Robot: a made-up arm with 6 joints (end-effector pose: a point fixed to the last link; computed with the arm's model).
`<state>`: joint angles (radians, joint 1 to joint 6).
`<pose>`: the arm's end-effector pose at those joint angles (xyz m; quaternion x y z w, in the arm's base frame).
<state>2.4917 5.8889 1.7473 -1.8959 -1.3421 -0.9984</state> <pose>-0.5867 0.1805 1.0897 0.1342 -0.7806 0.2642 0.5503</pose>
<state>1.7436 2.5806 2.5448 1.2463 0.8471 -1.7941</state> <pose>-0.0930 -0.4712 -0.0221 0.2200 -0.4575 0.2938 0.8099</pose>
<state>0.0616 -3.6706 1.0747 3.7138 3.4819 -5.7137</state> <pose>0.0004 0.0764 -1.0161 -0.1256 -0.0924 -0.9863 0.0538</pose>
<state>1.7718 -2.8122 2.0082 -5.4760 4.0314 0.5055</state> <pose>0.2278 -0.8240 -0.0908 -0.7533 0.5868 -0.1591 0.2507</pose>
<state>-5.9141 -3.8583 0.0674 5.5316 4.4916 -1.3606</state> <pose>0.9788 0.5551 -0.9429 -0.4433 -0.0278 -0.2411 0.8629</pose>
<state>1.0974 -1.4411 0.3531 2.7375 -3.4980 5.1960</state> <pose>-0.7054 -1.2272 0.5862 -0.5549 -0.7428 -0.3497 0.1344</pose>
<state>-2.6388 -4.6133 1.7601 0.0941 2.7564 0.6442</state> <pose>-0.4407 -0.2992 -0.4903 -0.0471 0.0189 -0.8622 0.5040</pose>
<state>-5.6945 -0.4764 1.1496 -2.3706 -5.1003 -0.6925</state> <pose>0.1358 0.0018 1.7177 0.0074 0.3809 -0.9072 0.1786</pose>
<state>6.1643 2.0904 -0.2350 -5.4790 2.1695 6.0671</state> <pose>1.3832 -0.0125 -0.4826 0.1016 -0.8280 -0.4467 0.3234</pose>
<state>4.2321 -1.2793 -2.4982 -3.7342 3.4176 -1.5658</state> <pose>0.1953 0.3409 -0.1178 -0.3962 0.1519 0.0770 0.9022</pose>
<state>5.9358 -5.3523 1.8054 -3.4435 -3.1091 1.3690</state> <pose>0.8545 -0.2651 0.0792 0.1193 -0.1807 -0.7696 0.6007</pose>
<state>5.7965 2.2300 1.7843 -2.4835 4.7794 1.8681</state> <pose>-0.0382 0.1949 -0.7082 -0.1483 -0.4440 -0.7406 0.4820</pose>
